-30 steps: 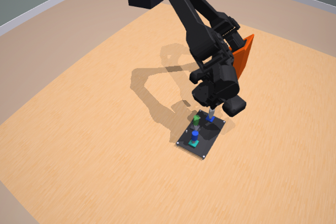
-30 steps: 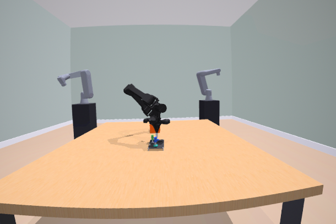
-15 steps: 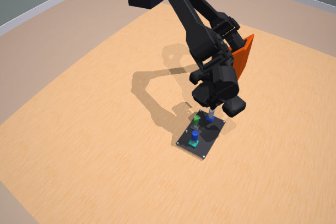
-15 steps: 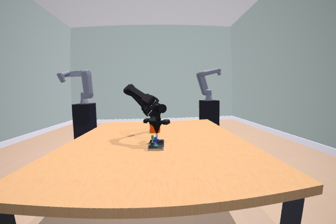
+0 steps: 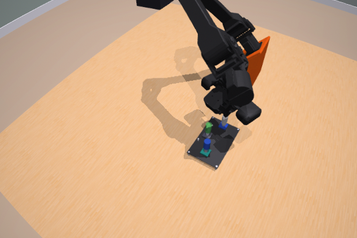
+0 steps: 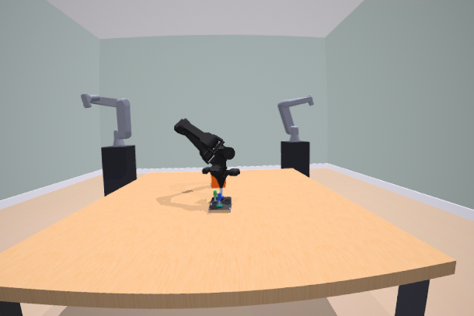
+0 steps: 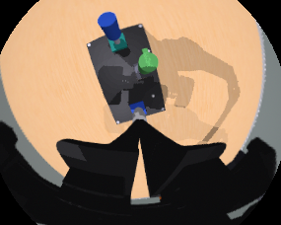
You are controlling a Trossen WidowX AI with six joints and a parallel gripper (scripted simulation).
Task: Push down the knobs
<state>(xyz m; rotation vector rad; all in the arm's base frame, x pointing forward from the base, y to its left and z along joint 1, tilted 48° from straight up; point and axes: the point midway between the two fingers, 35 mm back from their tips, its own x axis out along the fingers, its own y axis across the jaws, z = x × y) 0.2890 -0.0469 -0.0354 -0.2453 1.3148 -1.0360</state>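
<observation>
Now: the blue potentiometer 3 cm below my gripper tip. From my gripper tip the other things lie so: green knob (6 cm ahead, 3 cm to the right, 1 cm below).
</observation>
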